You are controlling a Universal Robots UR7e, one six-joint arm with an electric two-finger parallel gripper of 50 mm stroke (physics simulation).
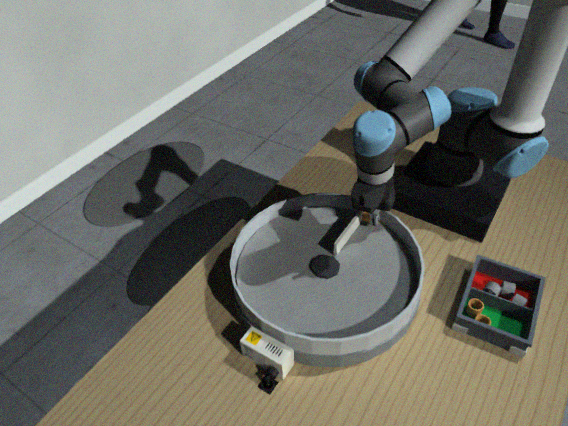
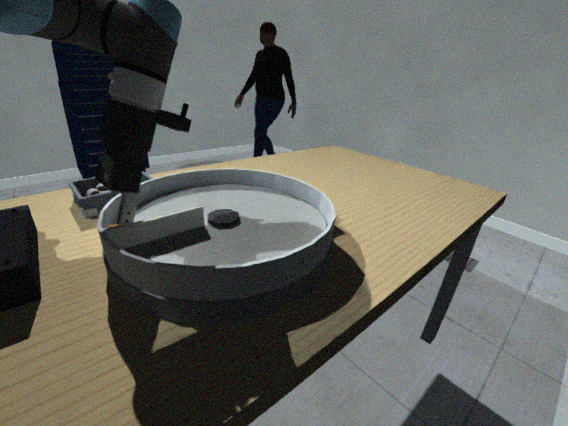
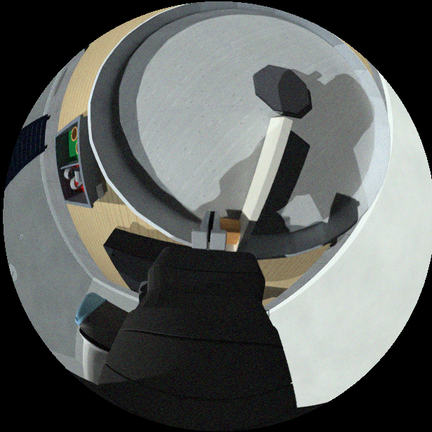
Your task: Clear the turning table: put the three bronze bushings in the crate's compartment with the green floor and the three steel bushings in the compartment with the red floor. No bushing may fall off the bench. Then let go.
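Frame: origin at the arm's base, x right, y back, z down, level; metres.
Where they show: gripper, fingertip midpoint: (image 1: 374, 221); arm's base, link origin: (image 1: 453, 168).
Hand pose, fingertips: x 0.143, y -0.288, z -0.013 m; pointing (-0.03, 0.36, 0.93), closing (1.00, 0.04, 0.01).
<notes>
Things, the pixels of their centre, and the offset from my fingertips. "pt": a spot on its surface instead.
- pale bar, surface spot: (image 2: 170, 226) (image 1: 346, 232) pt dx +0.054, dy -0.055, dz +0.004 m
- crate, body centre: (image 1: 499, 303) (image 2: 115, 190) dx -0.306, dy -0.096, dz +0.051 m
- green compartment, surface spot: (image 1: 510, 324) pt dx -0.337, dy -0.128, dz +0.070 m
- dark hub, body centre: (image 2: 223, 217) (image 1: 325, 266) dx +0.068, dy -0.159, dz +0.019 m
- white box with a yellow label, surface spot: (image 1: 267, 352) pt dx +0.101, dy -0.403, dz +0.017 m
My gripper (image 1: 376, 219) (image 2: 128, 214) (image 3: 211, 220) is shut with nothing between its fingers, low inside the rim of the grey turning table (image 1: 300, 305) (image 2: 225, 280) (image 3: 190, 75). A bronze bushing (image 1: 366, 217) (image 2: 114, 226) (image 3: 231, 231) is outside the fingers, between them and the pale bar (image 1: 346, 235) (image 2: 170, 226) (image 3: 262, 175); the fingers partly hide it. In the crate (image 1: 490, 336) (image 2: 90, 208), two bronze bushings (image 1: 475, 308) (image 1: 483, 320) are in the green compartment (image 1: 510, 324). Three steel bushings (image 1: 492, 288) (image 1: 508, 288) (image 1: 519, 300) are in the red compartment.
A dark hub (image 1: 324, 266) (image 2: 224, 218) (image 3: 282, 91) is at the turning table's centre, at the bar's inner end. A white box with a yellow label (image 1: 267, 352) stands by the near rim. The robot's black base (image 1: 450, 220) is behind the rim. A person (image 2: 270, 75) is beyond the bench.
</notes>
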